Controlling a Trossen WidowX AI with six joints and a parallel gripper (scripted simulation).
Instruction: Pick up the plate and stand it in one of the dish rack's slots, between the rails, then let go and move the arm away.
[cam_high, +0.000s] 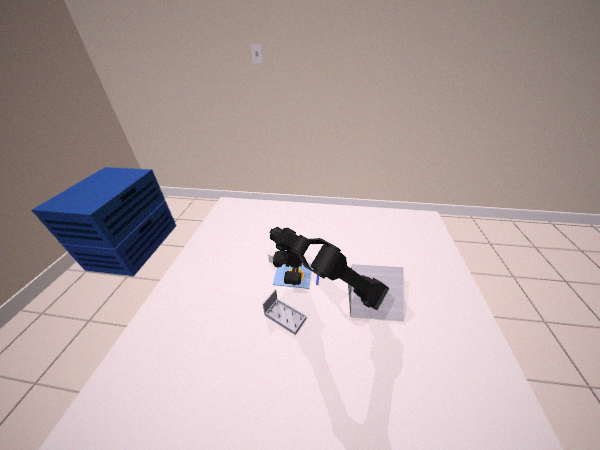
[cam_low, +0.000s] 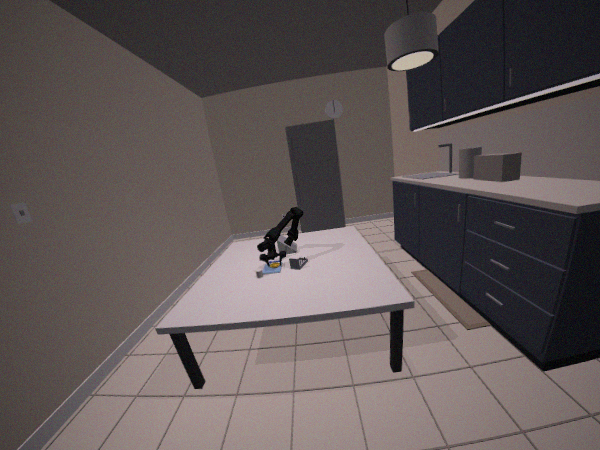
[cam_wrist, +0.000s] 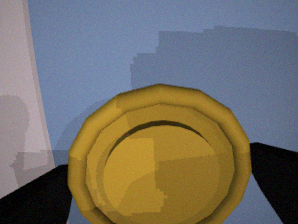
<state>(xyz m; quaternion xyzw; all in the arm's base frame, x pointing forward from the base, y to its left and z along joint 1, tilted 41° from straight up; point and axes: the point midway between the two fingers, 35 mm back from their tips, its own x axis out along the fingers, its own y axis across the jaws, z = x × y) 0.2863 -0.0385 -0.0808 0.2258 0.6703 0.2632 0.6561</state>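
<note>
The blue mat lies 20 mm to the right of my gripper tip, 10 mm below it and 10 mm ahead of it. The rest, counted from my gripper tip: yellow plate 10 mm above; then blue spoon 90 mm behind, 30 mm to the right; then cup 110 mm ahead, 90 mm to the right, 20 mm above.
</note>
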